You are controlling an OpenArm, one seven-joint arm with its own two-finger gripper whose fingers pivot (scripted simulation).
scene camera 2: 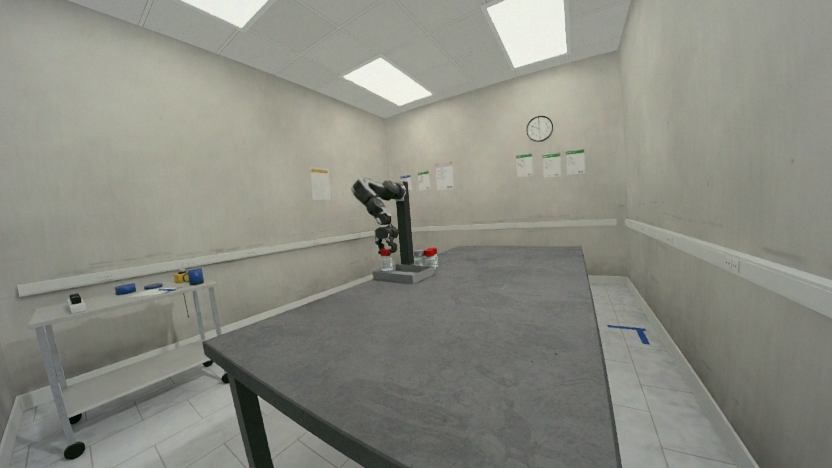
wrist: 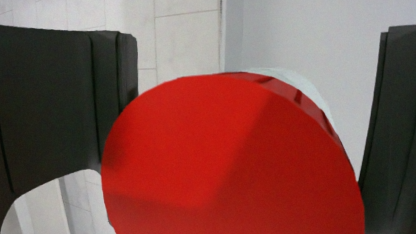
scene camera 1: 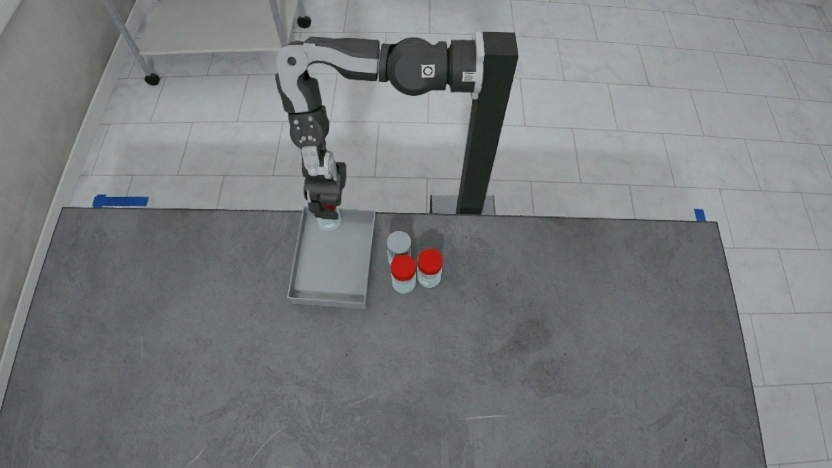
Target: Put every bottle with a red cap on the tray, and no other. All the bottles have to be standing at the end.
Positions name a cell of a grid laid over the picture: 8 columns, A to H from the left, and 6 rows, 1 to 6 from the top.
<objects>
A grey tray shows in scene camera 2 (D4), in the wrist view (G2) and in scene camera 1 (D4).
</objects>
